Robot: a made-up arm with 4 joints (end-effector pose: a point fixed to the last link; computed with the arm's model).
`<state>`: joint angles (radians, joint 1 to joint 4).
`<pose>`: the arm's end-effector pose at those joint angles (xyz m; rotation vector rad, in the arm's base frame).
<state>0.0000 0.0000 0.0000 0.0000</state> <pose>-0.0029 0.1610 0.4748 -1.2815 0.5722 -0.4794</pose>
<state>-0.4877 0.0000 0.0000 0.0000</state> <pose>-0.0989 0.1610 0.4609 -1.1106 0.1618 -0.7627</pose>
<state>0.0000 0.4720 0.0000 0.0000</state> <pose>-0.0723 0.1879 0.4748 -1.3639 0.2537 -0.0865</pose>
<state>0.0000 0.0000 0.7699 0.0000</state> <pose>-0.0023 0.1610 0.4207 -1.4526 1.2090 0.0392</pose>
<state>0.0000 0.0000 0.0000 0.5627</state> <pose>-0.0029 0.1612 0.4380 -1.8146 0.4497 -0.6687</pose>
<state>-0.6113 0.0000 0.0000 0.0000</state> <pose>-0.1213 0.1610 0.4501 -1.0601 0.0574 -0.8289</pose>
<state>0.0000 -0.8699 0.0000 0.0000</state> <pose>0.0650 0.0452 0.4748 -0.9819 1.1287 -1.1907</pose>
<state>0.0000 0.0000 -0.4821 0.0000</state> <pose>-0.0233 0.1610 0.5024 -1.1128 0.1665 -0.7597</pose>
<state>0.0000 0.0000 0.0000 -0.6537</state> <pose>-0.0029 0.1365 0.5096 -0.6571 0.6590 -0.2560</pose>
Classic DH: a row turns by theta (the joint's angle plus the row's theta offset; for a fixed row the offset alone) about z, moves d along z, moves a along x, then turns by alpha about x. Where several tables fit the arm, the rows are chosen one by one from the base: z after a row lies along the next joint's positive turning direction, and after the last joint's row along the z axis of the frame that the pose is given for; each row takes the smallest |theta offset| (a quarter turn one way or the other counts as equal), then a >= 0, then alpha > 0; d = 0 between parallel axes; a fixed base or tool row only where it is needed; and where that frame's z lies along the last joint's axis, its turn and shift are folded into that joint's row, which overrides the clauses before.
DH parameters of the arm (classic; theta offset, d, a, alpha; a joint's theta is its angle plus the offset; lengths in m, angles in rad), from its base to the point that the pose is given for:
base (fixed): 0 0.2748 -0.023 -1.5708
joint 1: 0 0.0301 -0.0705 1.5708
joint 2: 0 0.1723 0.0242 -1.5708
joint 3: -1.5708 0.0673 0.0089 1.5708
joint 4: -0.2402 -0.0114 0.0031 -2.2642
tool (fixed): 1.5476 0.0861 0 0

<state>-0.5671 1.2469 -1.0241 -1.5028</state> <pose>-0.2695 0.0430 0.4347 -0.0799 -0.6867 1.4051</pose>
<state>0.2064 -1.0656 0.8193 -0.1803</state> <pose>0.0935 0.0057 0.4039 -0.5239 2.0236 -0.6563</pose>
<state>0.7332 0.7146 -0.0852 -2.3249</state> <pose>0.1158 0.0946 0.4462 1.0926 1.5215 0.7405</pose>
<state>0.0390 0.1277 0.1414 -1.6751</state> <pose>0.0092 0.0845 0.5061 0.2828 0.8894 0.1892</pose>
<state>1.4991 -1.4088 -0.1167 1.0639</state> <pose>0.1235 -0.0447 0.2274 1.9604 -1.1943 -0.0824</pose>
